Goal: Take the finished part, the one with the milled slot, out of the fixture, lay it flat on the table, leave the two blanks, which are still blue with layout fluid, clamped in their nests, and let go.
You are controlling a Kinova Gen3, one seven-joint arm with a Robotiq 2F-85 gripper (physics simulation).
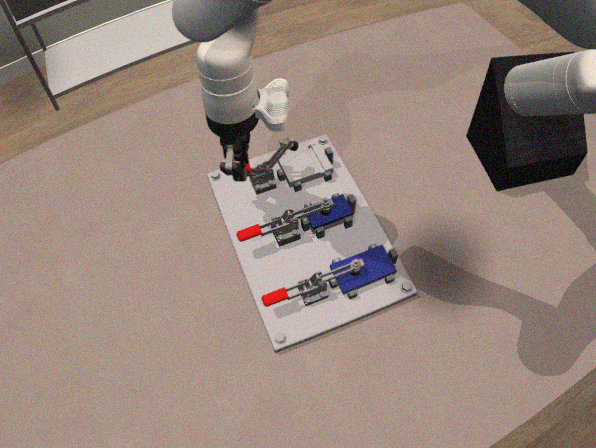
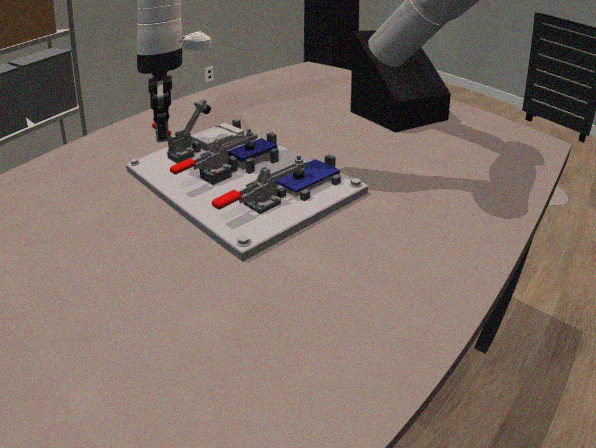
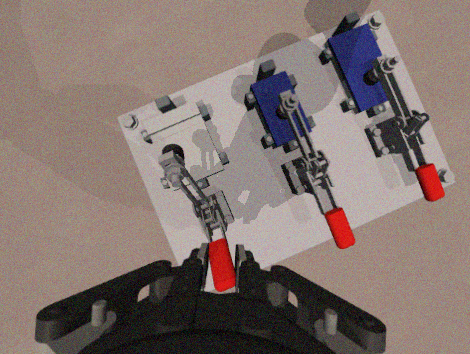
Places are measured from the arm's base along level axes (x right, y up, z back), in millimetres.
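Pixels of known places: gripper, fingertip midpoint: [image 1: 241, 172] [image 2: 162, 137] [image 3: 222, 254]; arm's base, origin of the base link: [image 1: 525, 90] [image 2: 386, 51].
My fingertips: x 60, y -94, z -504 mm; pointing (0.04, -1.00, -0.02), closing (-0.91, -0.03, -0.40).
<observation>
For each thing: its top centre in the pictures, then the offset to it from my fingertips.
- finished part, middle of its top: [image 3: 183, 145] [image 1: 305, 162] [image 2: 216, 132] dx +5, dy -28, dz +112 mm
- middle blue blank, middle of its top: [image 3: 281, 107] [image 2: 252, 147] [image 1: 328, 210] dx -105, dy -23, dz +112 mm
- end blue blank, middle of its top: [image 2: 306, 173] [image 1: 363, 267] [image 3: 364, 66] dx -215, dy -33, dz +127 mm
- middle clamp's red handle, middle of its top: [image 3: 342, 206] [image 2: 195, 148] [image 1: 263, 220] dx -110, dy +12, dz +6 mm
- end clamp's red handle, middle of its top: [image 2: 241, 178] [image 3: 442, 157] [image 1: 291, 285] dx -220, dy +2, dz +12 mm
The finished part [image 1: 303, 169] [image 2: 214, 134] [image 3: 197, 137], a pale block with a milled slot, lies in the nest at the far end of the pale fixture plate [image 1: 300, 325] [image 2: 280, 221] [image 3: 175, 235]. Its toggle clamp [image 1: 270, 160] [image 2: 192, 120] [image 3: 192, 192] has its arm tilted up, the black tip off the part. My gripper [image 1: 239, 172] [image 2: 161, 134] [image 3: 222, 254] is shut on that clamp's red handle, with one finger on each side. The middle blue blank [image 1: 337, 215] [image 2: 261, 149] [image 3: 272, 114] and the end blue blank [image 1: 372, 270] [image 2: 317, 176] [image 3: 355, 62] sit in their nests under lowered clamp arms.
The middle clamp's red handle [image 1: 249, 233] [image 2: 182, 166] [image 3: 340, 228] and the end clamp's red handle [image 1: 275, 297] [image 2: 226, 199] [image 3: 430, 182] stick out on the handle side. The black robot base [image 1: 530, 125] [image 2: 400, 100] stands beyond the nest side. Bolt heads stand at the plate's corners.
</observation>
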